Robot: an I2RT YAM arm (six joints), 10 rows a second.
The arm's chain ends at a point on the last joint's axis. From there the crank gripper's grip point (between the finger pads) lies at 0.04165 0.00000 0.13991 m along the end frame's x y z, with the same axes.
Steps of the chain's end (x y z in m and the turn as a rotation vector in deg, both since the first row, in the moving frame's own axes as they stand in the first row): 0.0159 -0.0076 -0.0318 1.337 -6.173 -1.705; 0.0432 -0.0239 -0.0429 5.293 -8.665 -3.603; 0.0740 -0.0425 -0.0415 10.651 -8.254 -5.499; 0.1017 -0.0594 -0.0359 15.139 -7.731 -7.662; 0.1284 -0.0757 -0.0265 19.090 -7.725 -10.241; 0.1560 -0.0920 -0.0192 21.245 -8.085 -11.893; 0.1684 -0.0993 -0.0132 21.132 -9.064 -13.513
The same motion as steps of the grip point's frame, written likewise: 0.0006 -0.0119 -0.0282 1.337 -6.173 -1.705; 0.0212 -0.0390 -0.0389 5.293 -8.665 -3.603; 0.0522 -0.0718 -0.0398 10.651 -8.254 -5.499; 0.0800 -0.1007 -0.0372 15.139 -7.731 -7.662; 0.1049 -0.1276 -0.0312 19.090 -7.725 -10.241; 0.1303 -0.1496 -0.0259 21.245 -8.085 -11.893; 0.1394 -0.1572 -0.0197 21.132 -9.064 -13.513
